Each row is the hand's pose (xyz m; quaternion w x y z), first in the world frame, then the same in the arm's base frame.
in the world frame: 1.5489 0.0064 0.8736 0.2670 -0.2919 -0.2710 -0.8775
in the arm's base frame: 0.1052 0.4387 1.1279 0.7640 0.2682 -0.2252 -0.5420
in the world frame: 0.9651 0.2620 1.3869 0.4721 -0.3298 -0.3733 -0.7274
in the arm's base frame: -0.1496 -0.3388 1.1367 0.7841 0.3240 -0.4052 -0.3406
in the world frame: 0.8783 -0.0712 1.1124 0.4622 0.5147 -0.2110 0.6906
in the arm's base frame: 0.1846 -0.2258 0.8733 0.3301 -0.4234 0.0804 -0.8398
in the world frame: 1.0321 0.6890 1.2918 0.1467 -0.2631 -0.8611 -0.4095
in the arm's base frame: -0.5766 -0.2265 1.1062 0.2209 0.5344 -0.6814 -0.4487
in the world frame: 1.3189 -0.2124 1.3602 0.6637 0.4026 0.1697 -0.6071
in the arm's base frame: 0.3235 -0.0523 1.3488 0.7864 0.4655 0.3642 0.1794
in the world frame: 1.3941 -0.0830 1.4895 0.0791 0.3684 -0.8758 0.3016
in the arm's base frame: 0.1935 -0.0794 1.4953 0.4537 -0.7706 0.4285 -0.1295
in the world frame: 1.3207 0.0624 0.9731 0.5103 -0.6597 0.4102 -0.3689
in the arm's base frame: 0.0498 0.2006 1.0548 0.8450 -0.4939 -0.2023 0.0319
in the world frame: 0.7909 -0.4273 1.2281 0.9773 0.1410 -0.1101 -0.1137
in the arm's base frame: 0.5407 -0.3671 0.9059 0.6612 0.4329 -0.1926 0.5816
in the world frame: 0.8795 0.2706 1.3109 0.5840 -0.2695 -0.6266 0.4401
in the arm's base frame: -0.1577 -0.3544 1.0233 0.0057 0.2715 -0.8453 0.4600
